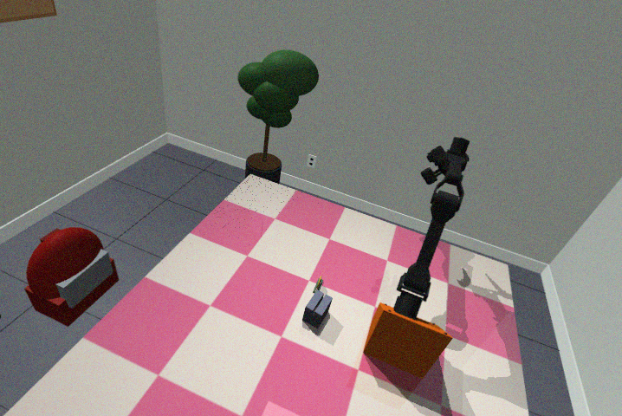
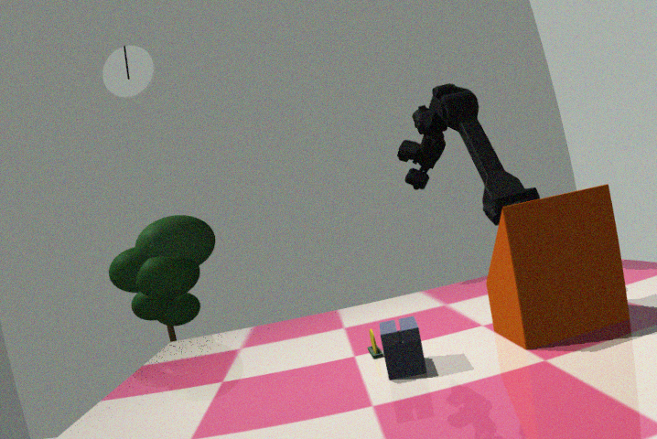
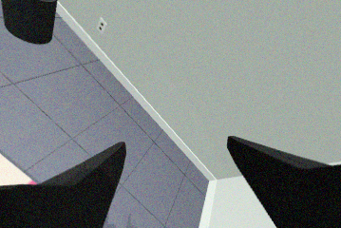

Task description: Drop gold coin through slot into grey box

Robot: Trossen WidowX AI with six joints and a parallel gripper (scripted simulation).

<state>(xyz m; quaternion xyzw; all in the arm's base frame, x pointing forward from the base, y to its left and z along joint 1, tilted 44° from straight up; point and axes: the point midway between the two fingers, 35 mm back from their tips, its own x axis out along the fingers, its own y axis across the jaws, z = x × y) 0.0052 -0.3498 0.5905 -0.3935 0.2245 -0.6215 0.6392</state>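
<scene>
My gripper tip is now 57 cm to the right of the thin gold coin, 31 cm above it and 28 cm short of it.
</scene>
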